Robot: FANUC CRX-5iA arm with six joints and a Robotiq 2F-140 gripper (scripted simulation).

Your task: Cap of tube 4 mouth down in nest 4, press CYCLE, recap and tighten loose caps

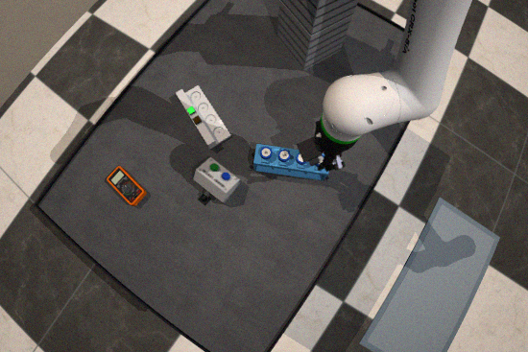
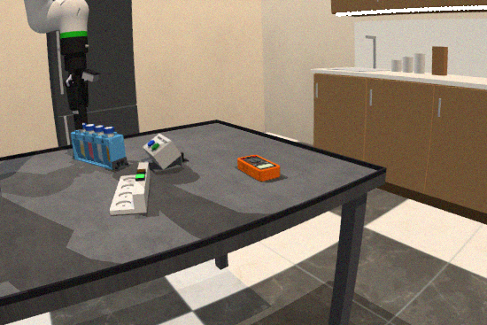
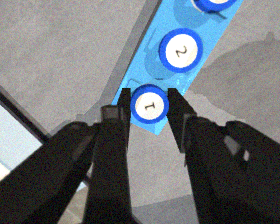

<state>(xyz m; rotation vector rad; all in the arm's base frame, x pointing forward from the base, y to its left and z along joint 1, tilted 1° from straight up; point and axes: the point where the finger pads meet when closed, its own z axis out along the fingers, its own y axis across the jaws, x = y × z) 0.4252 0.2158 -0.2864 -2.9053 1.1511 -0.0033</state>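
The cap 2 lies 2 cm ahead of my hand, 5 cm to the right of it and 3 cm below it. Also, from my hand: grey key housing (17 cm ahead, 25 cm to the right, 9 cm below); then green key (15 cm ahead, 27 cm to the right, 7 cm below); then blue key (16 cm ahead, 23 cm to the right, 7 cm below).
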